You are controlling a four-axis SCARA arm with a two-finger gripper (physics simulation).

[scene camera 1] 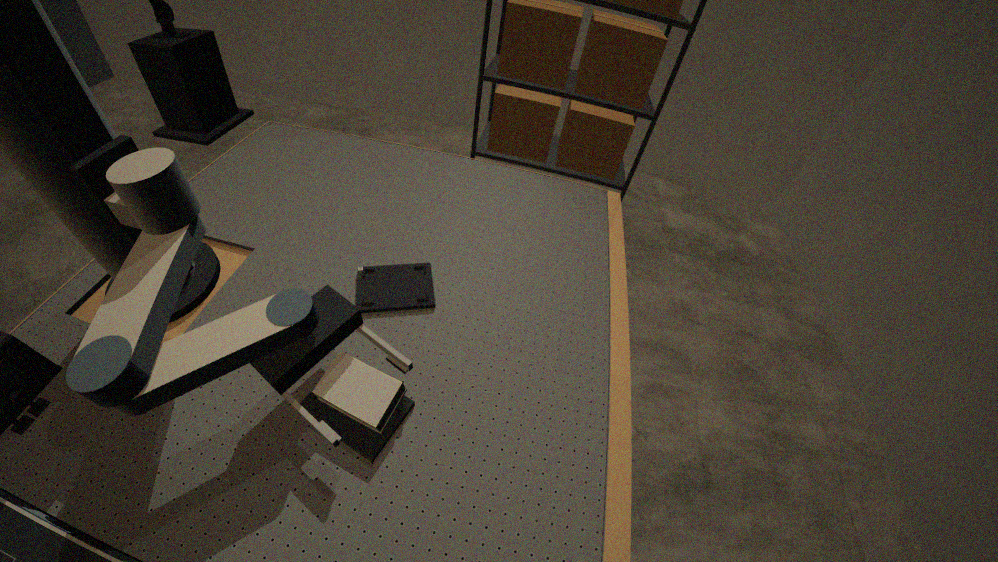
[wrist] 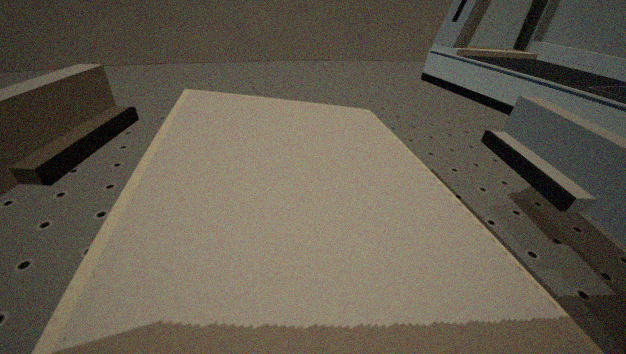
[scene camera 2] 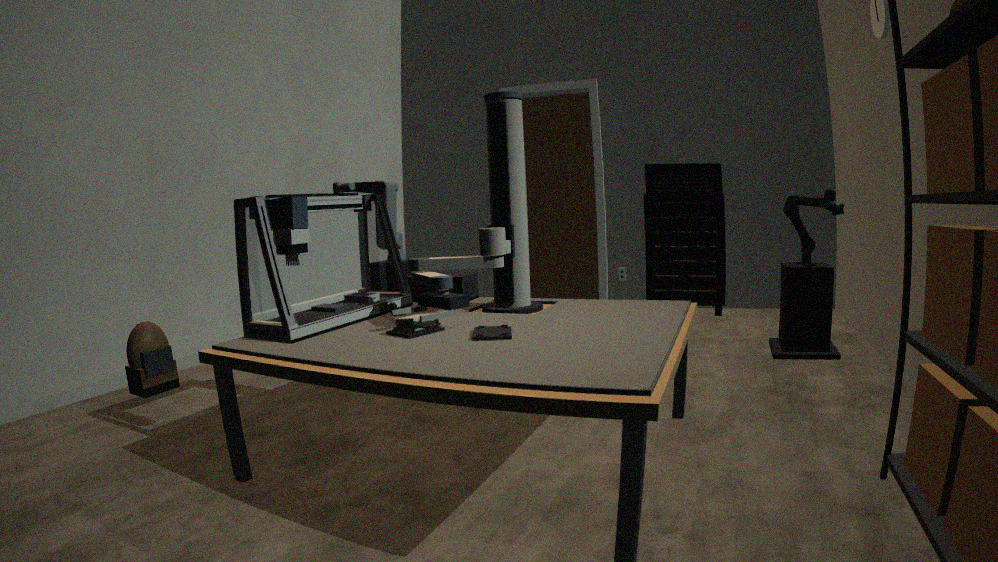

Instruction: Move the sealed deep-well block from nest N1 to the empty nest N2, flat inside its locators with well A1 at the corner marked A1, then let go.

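Places are measured from the arm's base along level axes (x back, y right, z up), in metres.
Pixels of known places: gripper, between the fingertips: [scene camera 1: 375, 403] [wrist: 317, 103] [scene camera 2: 405, 316]; arm's base, origin of its link: [scene camera 2: 512, 309].
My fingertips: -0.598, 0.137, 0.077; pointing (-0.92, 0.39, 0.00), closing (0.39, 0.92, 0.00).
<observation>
Ahead of a thing's pixels: the offset from my fingertips to its top centre, as dx, dy, dz.
The sealed deep-well block @[+0.040, -0.021, +0.000] [scene camera 1: 359, 390] [scene camera 2: 417, 323] [wrist: 300, 210] has a pale, flat top and sits on the dark nest N1 @[+0.046, -0.005, -0.042] [scene camera 1: 371, 444]. My gripper [scene camera 1: 374, 403] [wrist: 317, 103] is open and empty. Its two fingers stand wide apart, one on each side of the block, with a gap on both sides in the wrist view. How low the fingertips are against the block's sides is hard to tell. The dark nest N2 @[+0.077, -0.276, -0.046] [scene camera 1: 395, 286] [scene camera 2: 490, 333] is empty, with raised corner locators and a small light mark at one corner. Well A1 of the block cannot be made out.
The arm's column [scene camera 2: 516, 202] stands behind the nests. A gantry frame [scene camera 2: 265, 272] [wrist: 470, 75] stands to the left in scene camera 2 and at upper right in the wrist view. A shelf rack [scene camera 1: 569, 92] stands beyond the table [scene camera 1: 618, 349] [scene camera 2: 433, 390].
</observation>
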